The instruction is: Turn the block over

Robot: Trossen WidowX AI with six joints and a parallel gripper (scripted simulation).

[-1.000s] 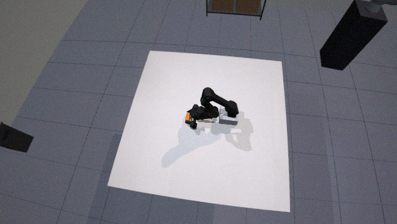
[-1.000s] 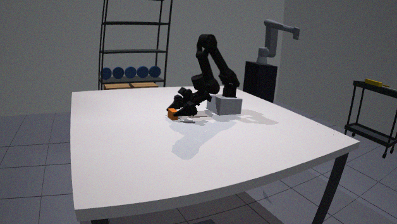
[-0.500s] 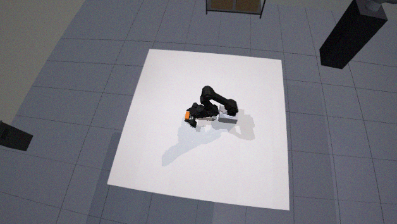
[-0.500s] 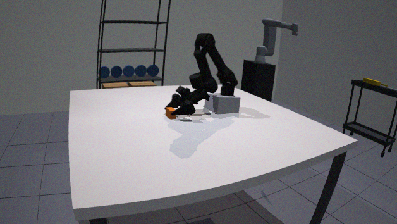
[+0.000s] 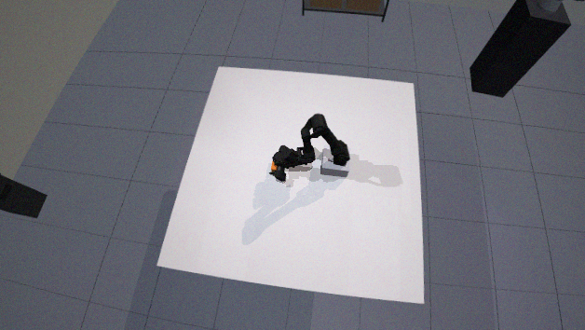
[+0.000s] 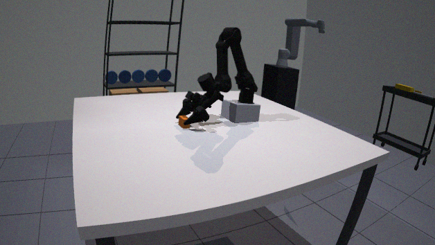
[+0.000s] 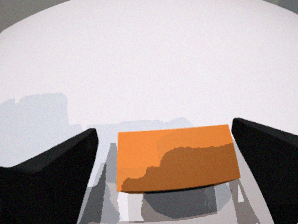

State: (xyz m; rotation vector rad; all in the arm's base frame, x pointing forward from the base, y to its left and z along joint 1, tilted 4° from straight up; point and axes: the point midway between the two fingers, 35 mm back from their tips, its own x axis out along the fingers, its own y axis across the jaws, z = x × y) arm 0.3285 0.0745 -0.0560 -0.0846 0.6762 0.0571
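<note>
Right now the orange block is 3 cm behind my gripper tip, 1 cm to the right of it and 1 cm below it.
</note>
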